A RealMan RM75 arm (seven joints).
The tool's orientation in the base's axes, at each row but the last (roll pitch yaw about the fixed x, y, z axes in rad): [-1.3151, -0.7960, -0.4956]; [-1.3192, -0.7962, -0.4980]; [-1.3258, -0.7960, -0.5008]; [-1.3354, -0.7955, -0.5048]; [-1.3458, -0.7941, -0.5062]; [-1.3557, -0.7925, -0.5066]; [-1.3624, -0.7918, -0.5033]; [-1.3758, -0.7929, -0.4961]
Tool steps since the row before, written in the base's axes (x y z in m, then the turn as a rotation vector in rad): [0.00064, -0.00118, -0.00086, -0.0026, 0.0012, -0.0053]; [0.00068, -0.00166, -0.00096, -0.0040, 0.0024, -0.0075]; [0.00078, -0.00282, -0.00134, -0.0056, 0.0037, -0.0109]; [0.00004, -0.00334, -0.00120, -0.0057, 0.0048, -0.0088]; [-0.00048, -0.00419, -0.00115, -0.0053, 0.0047, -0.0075]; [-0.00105, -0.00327, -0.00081, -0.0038, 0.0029, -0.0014]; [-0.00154, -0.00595, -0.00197, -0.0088, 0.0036, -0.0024]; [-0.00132, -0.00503, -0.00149, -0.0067, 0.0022, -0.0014]
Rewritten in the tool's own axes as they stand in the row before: [0.00017, 0.00117, -0.00107, -0.0058, 0.0016, -0.0006]; [0.00029, 0.00133, -0.00151, -0.0086, 0.0019, -0.0003]; [0.00047, 0.00181, -0.00262, -0.0125, 0.0029, -0.0001]; [0.00030, 0.00129, -0.00329, -0.0114, 0.0012, 0.0012]; [0.00031, 0.00104, -0.00424, -0.0102, 0.0007, 0.0014]; [-0.00011, 0.00030, -0.00351, -0.0043, -0.0022, 0.0012]; [-0.00033, 0.00118, -0.00634, -0.0083, -0.0052, 0.0000]; [-0.00020, 0.00091, -0.00533, -0.0059, -0.0041, -0.0005]
